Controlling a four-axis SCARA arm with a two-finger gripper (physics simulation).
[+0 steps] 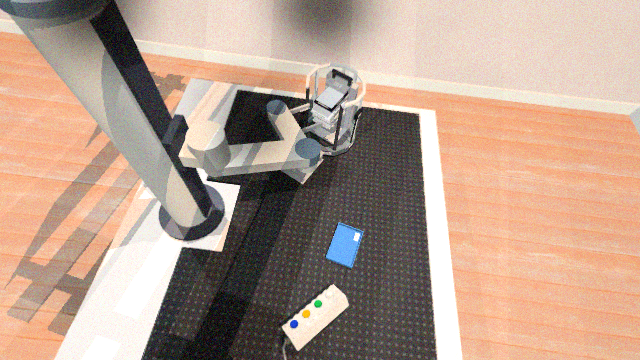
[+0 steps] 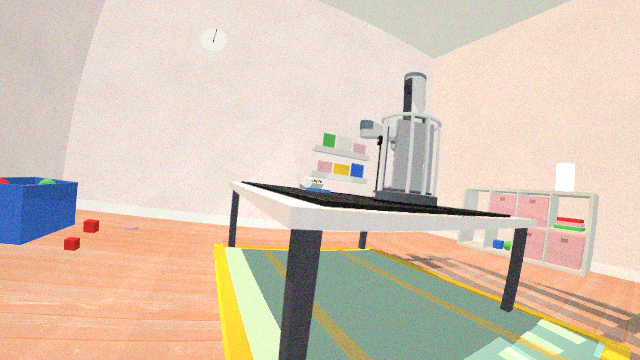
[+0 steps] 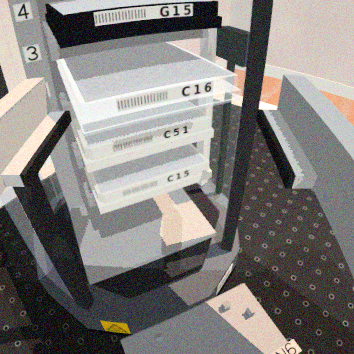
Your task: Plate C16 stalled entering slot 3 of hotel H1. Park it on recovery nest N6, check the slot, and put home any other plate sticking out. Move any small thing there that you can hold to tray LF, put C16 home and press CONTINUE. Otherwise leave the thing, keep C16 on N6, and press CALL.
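Places are measured from the arm's base along level axes (x down, y back, z left), in millimetres.
Pixels of known places: gripper, between the fingertips: [image 1: 315,114] [image 3: 161,94]; arm's base, origin of its link: [image 1: 193,211].
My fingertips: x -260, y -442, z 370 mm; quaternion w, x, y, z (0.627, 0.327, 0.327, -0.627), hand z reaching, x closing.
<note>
Ahead of a thing's pixels: the offset from my fingertips to its top centre. "pt": to the spot under its first point.
My gripper [image 1: 313,116] [image 3: 161,94] is open and empty, its fingers apart on either side of the front of hotel H1 @(dy -68, dx -94, dz +104 mm) [image 1: 337,151] [image 2: 412,150] [image 3: 245,125]. Clear plate C16 @(dy -45, dx +3, dz +64 mm) [image 3: 150,95] is in the hotel near the slot 3 label, its front further out than plates C51 @(dy -53, dx +39, dz +84 mm) [image 3: 150,142] and C15 @(dy -54, dx +74, dz +83 mm) [image 3: 150,182] below. Black-edged plate G15 @(pt dy -21, dx -25, dz +31 mm) [image 3: 135,20] sits above C16. The inside of slot 3 is hidden. Recovery nest N6 @(pt dy -35, dx +187, dz -69 mm) [image 3: 260,315] stands low before the hotel, with no plate on its visible part. The blue tray @(dy -182, dx +230, dz -434 mm) [image 1: 344,245] [image 2: 318,190] lies on the mat.
A button box @(dy -99, dx +163, dz -708 mm) [image 1: 322,317] [image 2: 313,183] with blue, yellow, green and white buttons lies beyond the blue tray. The hotel's upright posts and upper ring stand around the plates. The arm's column [image 1: 185,200] rises from the table's left side. A yellow warning label @(pt dy +39, dx +225, dz +40 mm) [image 3: 115,327] marks the hotel base.
</note>
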